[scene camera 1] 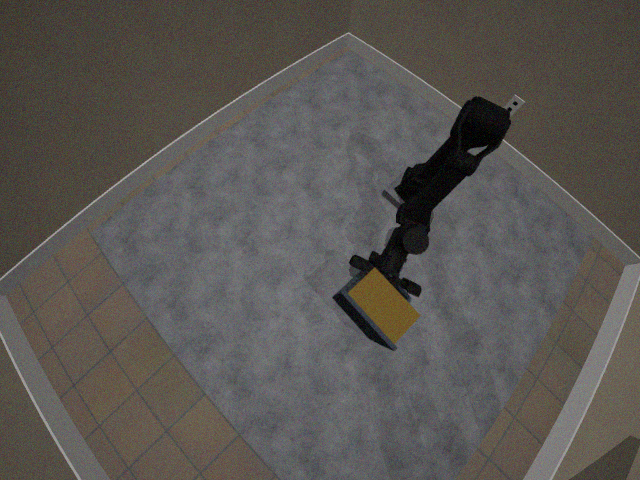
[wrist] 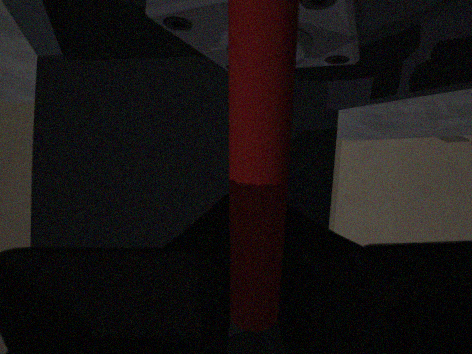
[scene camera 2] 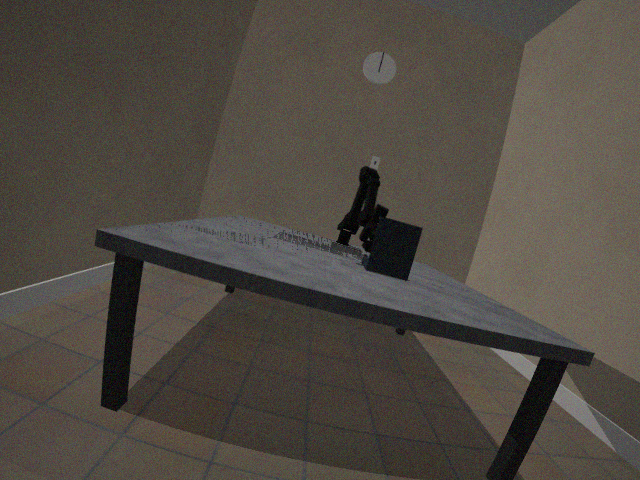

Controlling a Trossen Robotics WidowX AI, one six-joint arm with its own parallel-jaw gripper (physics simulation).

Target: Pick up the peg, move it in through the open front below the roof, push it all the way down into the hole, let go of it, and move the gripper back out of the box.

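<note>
The red peg runs up the middle of the wrist view and out at its top edge. My gripper is shut on the peg; its fingers are very dark in the wrist view. The box has a yellow roof and dark blue-grey walls. The gripper reaches in under the roof edge, and its front part is hidden there in scene camera 1. A grey plate with dark round recesses lies behind the peg. The peg's far end and the hole are hidden, so I cannot tell whether they meet.
The box stands on a mottled grey table. The black arm stretches from the upper right down to the box in scene camera 1. A short grey bar shows beside the arm. A box wall stands close on the left in the wrist view.
</note>
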